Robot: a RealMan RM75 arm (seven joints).
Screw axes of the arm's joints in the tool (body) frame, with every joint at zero. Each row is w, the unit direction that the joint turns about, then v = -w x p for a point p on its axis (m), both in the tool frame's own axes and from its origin. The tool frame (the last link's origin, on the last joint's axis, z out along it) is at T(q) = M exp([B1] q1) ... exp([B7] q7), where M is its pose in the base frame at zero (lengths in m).
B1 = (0, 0, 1, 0.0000, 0.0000, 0.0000)
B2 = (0, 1, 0, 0.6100, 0.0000, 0.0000)
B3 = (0, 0, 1, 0.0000, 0.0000, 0.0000)
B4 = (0, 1, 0, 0.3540, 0.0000, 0.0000)
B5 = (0, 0, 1, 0.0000, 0.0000, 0.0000)
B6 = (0, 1, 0, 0.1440, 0.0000, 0.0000)
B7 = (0, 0, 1, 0.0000, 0.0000, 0.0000)
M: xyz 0.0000 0.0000 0.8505 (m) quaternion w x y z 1 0 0 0
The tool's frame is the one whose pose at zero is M.
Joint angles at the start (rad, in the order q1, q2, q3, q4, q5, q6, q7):
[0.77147 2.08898 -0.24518 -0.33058 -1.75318 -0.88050 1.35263]
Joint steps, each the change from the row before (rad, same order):
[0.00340 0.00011 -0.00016 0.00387 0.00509 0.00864 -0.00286]
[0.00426 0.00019 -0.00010 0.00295 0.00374 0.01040 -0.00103]
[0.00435 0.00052 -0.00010 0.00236 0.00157 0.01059 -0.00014]
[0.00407 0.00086 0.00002 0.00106 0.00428 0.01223 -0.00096]
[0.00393 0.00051 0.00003 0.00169 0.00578 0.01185 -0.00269]
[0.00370 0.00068 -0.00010 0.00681 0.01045 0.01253 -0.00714]
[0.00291 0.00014 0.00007 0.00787 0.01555 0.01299 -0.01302]
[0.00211 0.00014 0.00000 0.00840 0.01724 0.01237 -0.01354]
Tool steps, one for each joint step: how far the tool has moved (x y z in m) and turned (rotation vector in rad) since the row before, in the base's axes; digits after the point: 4 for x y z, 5 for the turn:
[-0.0004 0.0010 -0.0006 0.00209 0.00017 -0.00496]
[-0.0005 0.0013 -0.0004 0.00185 -0.00035 -0.00605]
[-0.0006 0.0012 -0.0007 0.00054 -0.00136 -0.00595]
[-0.0003 0.0014 -0.0002 0.00344 -0.00119 -0.00773]
[-0.0003 0.0014 0.0000 0.00426 -0.00132 -0.00730]
[-0.0002 0.0009 -0.0012 0.00357 0.00097 -0.00840]
[0.0003 0.0009 -0.0007 0.00694 -0.00041 -0.00883]
[0.0006 0.0006 -0.0008 0.00716 0.00085 -0.00957]

